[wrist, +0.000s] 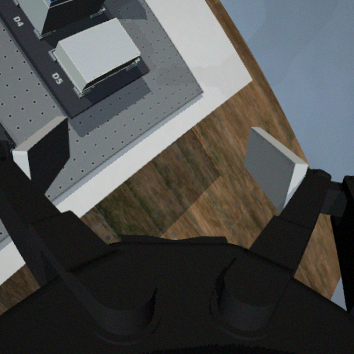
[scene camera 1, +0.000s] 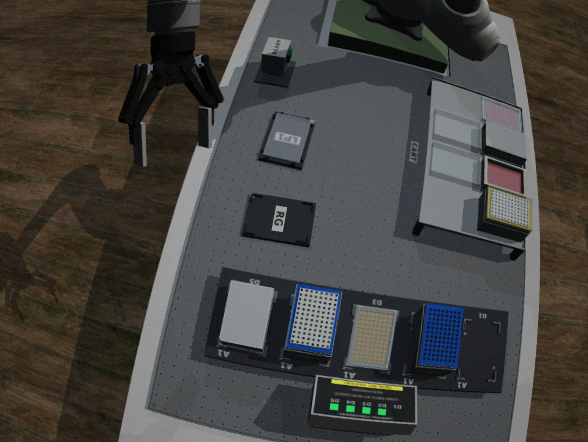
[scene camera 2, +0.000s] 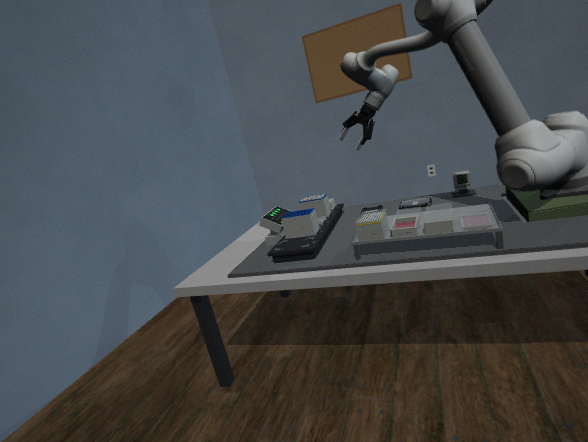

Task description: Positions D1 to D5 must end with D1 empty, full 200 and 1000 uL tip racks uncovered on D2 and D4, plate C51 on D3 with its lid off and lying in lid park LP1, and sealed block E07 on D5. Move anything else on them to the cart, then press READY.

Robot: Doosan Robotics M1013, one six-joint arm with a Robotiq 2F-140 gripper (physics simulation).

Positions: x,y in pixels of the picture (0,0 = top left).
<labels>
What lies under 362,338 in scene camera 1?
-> A tan plate.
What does the pink-topped box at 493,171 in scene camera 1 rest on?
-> A cart tray.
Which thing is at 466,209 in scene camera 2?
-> A cart tray.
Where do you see a green-topped unit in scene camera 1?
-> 276,68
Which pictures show the gripper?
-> The wrist view, scene camera 1 and scene camera 2: all of them.
</labels>
